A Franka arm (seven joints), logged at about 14 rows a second.
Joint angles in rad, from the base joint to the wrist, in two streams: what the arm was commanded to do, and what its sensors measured. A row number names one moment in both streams.
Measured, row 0:
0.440 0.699 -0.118 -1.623 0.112 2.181 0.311
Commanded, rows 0 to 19:
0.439 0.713 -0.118 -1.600 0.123 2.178 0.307
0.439 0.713 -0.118 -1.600 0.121 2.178 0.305
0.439 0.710 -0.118 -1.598 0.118 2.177 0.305
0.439 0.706 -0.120 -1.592 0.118 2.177 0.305
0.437 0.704 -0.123 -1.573 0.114 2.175 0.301
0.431 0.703 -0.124 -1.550 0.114 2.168 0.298
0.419 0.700 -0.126 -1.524 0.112 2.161 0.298
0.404 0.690 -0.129 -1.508 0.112 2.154 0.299
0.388 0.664 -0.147 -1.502 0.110 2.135 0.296
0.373 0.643 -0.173 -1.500 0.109 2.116 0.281
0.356 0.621 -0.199 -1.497 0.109 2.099 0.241
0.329 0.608 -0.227 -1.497 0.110 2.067 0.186
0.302 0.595 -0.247 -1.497 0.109 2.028 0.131
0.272 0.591 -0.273 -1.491 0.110 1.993 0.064
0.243 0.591 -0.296 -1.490 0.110 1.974 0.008
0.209 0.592 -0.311 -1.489 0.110 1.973 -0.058
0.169 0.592 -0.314 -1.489 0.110 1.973 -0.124
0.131 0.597 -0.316 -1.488 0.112 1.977 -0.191
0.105 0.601 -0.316 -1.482 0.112 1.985 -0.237
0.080 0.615 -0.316 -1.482 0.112 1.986 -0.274
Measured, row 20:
0.118 0.600 -0.325 -1.490 0.110 1.986 -0.197
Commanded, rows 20 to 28:
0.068 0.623 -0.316 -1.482 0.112 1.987 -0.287
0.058 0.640 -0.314 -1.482 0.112 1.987 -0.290
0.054 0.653 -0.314 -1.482 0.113 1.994 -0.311
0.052 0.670 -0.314 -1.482 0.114 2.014 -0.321
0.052 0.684 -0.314 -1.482 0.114 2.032 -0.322
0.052 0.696 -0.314 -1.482 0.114 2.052 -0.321
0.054 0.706 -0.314 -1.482 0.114 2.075 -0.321
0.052 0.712 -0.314 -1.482 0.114 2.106 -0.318
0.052 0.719 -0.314 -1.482 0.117 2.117 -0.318
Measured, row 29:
0.057 0.712 -0.318 -1.491 0.110 2.093 -0.300
